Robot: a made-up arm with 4 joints. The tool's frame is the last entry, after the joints.
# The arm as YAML. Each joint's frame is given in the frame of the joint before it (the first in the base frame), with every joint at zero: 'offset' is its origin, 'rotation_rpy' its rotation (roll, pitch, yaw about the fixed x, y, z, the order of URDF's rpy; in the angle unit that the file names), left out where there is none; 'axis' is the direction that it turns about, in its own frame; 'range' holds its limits. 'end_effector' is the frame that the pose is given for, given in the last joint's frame.
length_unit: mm
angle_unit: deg
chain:
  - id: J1
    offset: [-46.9, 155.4, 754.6]
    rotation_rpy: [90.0, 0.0, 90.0]
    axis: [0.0, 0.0, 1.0]
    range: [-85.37, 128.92]
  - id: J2
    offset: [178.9, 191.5, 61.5]
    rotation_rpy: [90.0, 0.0, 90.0]
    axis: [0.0, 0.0, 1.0]
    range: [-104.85, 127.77]
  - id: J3
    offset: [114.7, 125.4, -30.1]
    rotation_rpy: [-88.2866, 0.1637, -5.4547]
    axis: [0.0, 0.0, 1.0]
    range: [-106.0, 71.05]
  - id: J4
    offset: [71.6, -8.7, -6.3]
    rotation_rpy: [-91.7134, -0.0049, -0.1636]
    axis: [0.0, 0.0, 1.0]
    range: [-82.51, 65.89]
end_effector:
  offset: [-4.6, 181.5, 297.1]
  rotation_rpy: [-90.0, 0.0, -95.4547]
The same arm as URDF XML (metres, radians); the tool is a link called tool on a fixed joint. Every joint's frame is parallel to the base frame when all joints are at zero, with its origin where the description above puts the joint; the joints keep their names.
<robot name="arm">
<joint name="J1" type="revolute"><parent link="base_link"/><child link="link1"/><origin xyz="-0.0469 0.1554 0.7546"/><axis xyz="1 0 0"/><limit lower="-1.4900" upper="2.2501"/></joint>
<joint name="J2" type="revolute"><parent link="link1"/><child link="link2"/><origin xyz="0.0615 0.1789 0.1915"/><axis xyz="0 1 0"/><limit lower="-1.8300" upper="2.2300"/></joint>
<joint name="J3" type="revolute"><parent link="link2"/><child link="link3"/><origin xyz="0.1254 -0.0301 0.1147"/><axis xyz="0.995018 0.029901 0.095102"/><limit lower="-1.8500" upper="1.2401"/></joint>
<joint name="J4" type="revolute"><parent link="link3"/><child link="link4"/><origin xyz="-0.0133 0.0083 0.0707"/><axis xyz="0 -1 0"/><limit lower="-1.4401" upper="1.1500"/></joint>
<joint name="tool_joint" type="fixed"><parent link="link4"/><child link="tool"/><origin xyz="-0.1802 -0.2971 -0.0218" rpy="0.0000 0.0000 0.0000"/></joint>
<link name="base_link"/>
<link name="link1"/>
<link name="link2"/>
<link name="link3"/>
<link name="link4"/>
<link name="tool"/>
</robot>

